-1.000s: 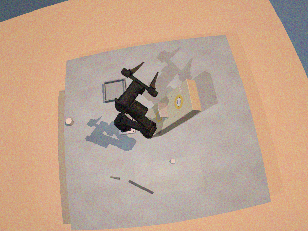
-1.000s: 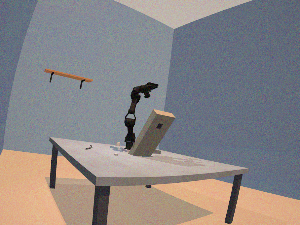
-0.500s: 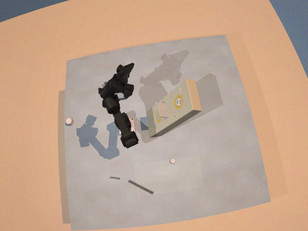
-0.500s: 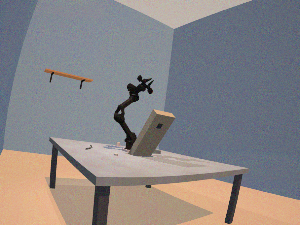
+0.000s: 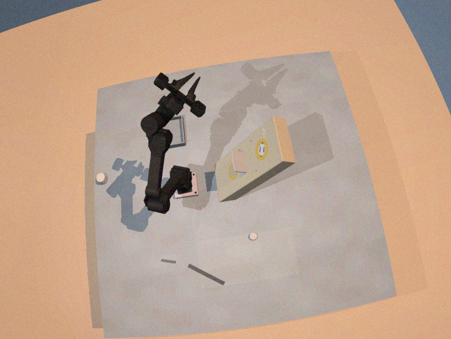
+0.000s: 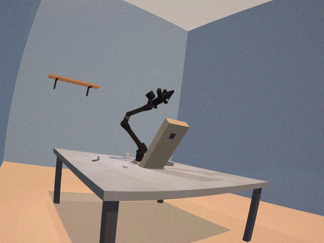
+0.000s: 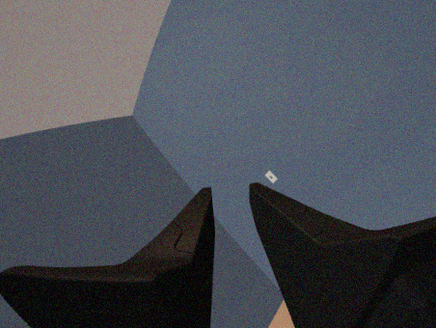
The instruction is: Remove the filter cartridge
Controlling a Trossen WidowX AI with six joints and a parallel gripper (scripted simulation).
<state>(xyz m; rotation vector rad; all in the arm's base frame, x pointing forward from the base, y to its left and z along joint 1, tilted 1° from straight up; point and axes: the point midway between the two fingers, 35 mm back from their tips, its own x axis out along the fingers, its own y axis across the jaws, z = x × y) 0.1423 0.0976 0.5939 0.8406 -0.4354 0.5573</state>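
Right now my gripper tip is 180 mm short of the round filter cartridge, 140 mm to the left of it and 350 mm above it. Round my gripper tip: grey tray: 210 mm behind, 170 mm to the left, 620 mm below.
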